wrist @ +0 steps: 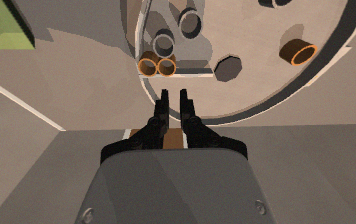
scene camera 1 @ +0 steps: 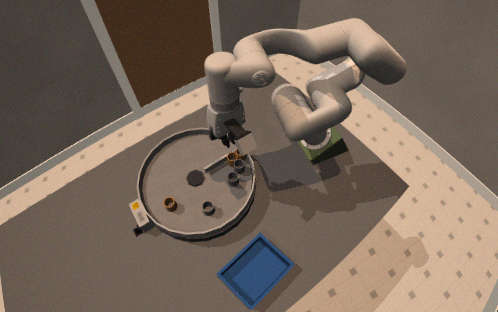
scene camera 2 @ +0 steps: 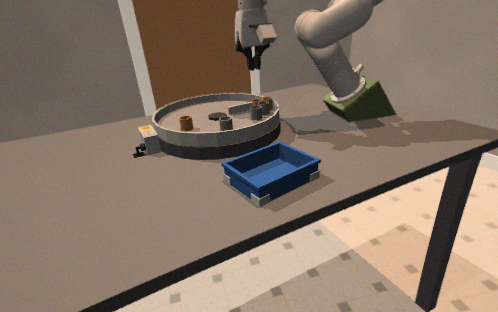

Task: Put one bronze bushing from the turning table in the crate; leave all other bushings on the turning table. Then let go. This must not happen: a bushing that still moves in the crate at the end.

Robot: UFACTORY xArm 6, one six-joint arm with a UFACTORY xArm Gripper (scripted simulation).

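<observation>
The gripper (scene camera 2: 254,69) is visible, with a blue crate (scene camera 2: 249,173) and a round grey turning table (scene camera 2: 205,116). Also visible are the gripper (wrist: 174,97), a bronze bushing (wrist: 296,52) and the round grey turning table (wrist: 242,51). The gripper (scene camera 1: 229,142), the blue crate (scene camera 1: 256,267) and the round grey turning table (scene camera 1: 177,171) can be seen too.
</observation>
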